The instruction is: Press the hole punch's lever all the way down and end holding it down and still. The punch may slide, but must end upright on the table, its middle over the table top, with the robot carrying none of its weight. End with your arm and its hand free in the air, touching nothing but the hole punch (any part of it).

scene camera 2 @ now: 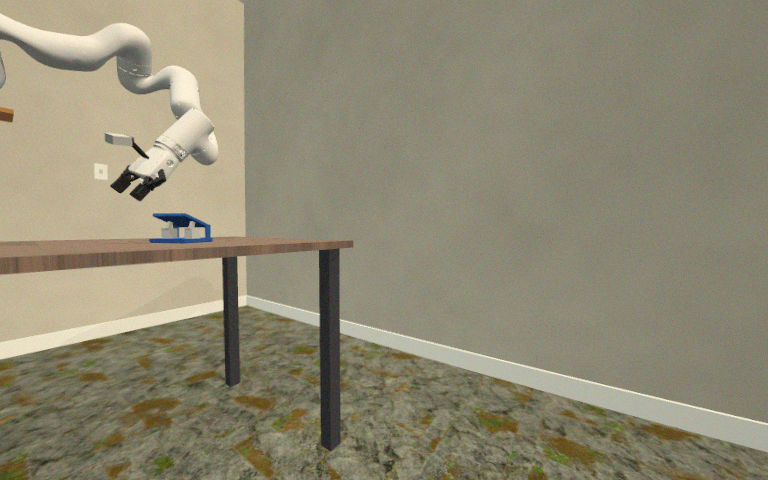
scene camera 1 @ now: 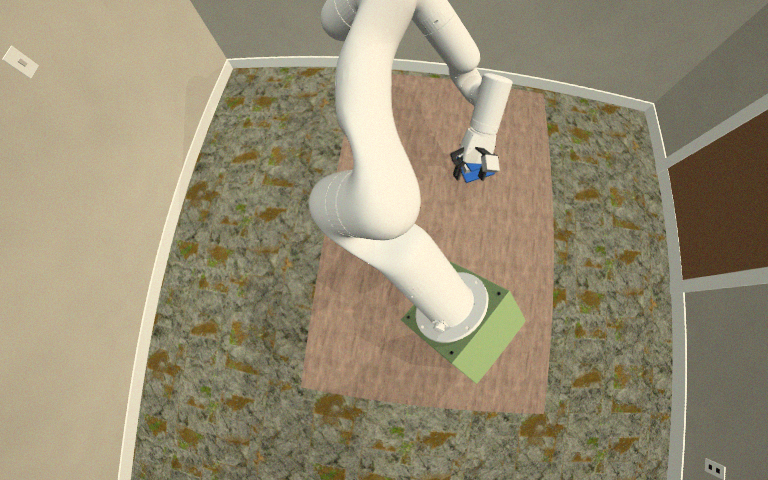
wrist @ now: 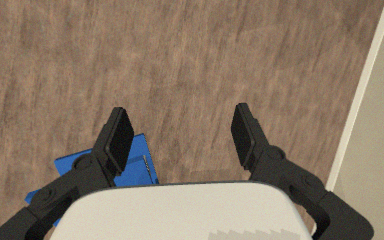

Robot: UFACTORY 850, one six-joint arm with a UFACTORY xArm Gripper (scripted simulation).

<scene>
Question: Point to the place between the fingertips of my gripper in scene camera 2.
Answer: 124, 193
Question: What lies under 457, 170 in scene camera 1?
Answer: My gripper.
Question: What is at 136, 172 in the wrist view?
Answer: A hole punch.
</scene>
